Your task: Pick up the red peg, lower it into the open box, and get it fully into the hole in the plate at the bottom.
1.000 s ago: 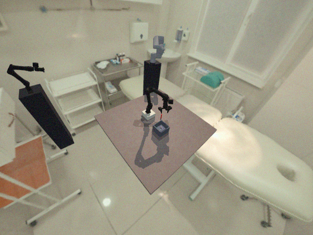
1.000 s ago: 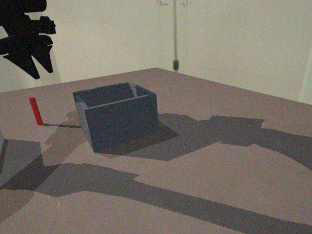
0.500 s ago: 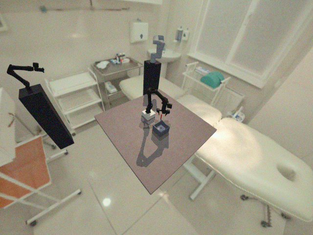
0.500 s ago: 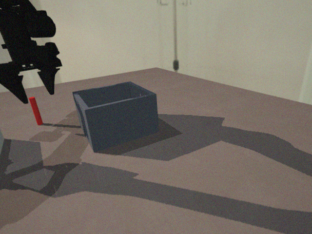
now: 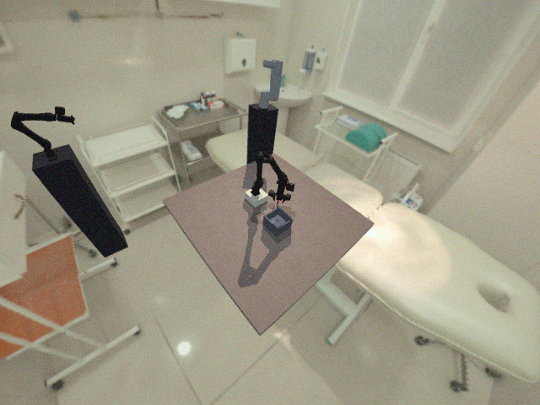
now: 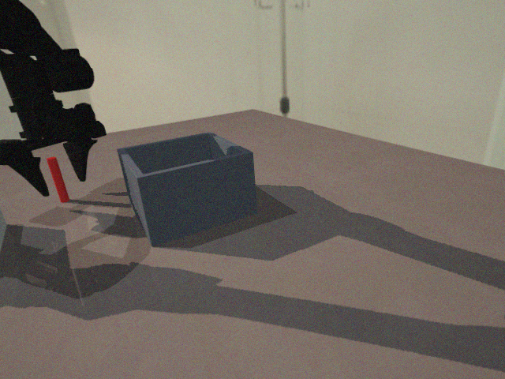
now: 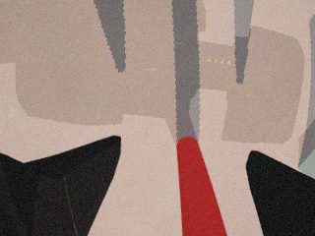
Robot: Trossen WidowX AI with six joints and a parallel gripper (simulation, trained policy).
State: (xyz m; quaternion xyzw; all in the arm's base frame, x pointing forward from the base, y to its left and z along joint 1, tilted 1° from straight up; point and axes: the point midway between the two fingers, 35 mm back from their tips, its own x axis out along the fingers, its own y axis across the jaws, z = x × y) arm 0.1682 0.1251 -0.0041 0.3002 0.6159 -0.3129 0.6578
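Right now my gripper tip is 17 cm short of the pale plate, 16 cm to the left of it and 2 cm below it. Also, from my gripper tip: blue box 17 cm ahead, 16 cm to the right; red peg 2 cm above, 1 cm behind.
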